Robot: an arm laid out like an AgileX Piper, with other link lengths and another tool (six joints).
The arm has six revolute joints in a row. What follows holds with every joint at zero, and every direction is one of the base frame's.
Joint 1 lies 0.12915 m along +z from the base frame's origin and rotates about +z.
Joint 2 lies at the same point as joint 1 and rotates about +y.
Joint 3 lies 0.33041 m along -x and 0.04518 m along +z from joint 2 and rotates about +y.
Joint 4 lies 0.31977 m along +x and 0.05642 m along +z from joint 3 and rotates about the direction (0.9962, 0, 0.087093).
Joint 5 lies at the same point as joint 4 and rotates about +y.
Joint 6 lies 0.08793 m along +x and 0.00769 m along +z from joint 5 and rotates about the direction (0.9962, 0, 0.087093).
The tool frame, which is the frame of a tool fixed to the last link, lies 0.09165 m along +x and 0.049 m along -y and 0.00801 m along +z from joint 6; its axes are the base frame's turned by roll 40.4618, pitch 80.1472 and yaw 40.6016 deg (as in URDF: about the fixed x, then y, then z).
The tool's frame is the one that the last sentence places.
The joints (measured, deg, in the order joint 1, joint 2, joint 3, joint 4, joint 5, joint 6), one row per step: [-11.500 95.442 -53.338 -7.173 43.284 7.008]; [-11.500 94.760 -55.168 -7.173 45.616 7.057]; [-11.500 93.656 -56.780 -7.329 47.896 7.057]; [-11.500 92.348 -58.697 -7.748 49.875 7.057]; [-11.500 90.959 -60.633 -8.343 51.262 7.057]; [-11.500 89.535 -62.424 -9.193 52.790 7.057]
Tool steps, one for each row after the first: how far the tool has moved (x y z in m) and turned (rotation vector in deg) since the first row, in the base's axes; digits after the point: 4 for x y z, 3 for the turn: [0.0035 -0.0014 0.0134 -0.199 -0.166 -0.284]; [0.0055 -0.0027 0.0288 -0.571 -0.554 -0.439]; [0.0092 -0.0050 0.0481 -1.302 -1.697 -0.455]; [0.0137 -0.0077 0.0689 -2.288 -3.491 -0.363]; [0.0160 -0.0107 0.0896 -3.474 -4.994 -0.228]
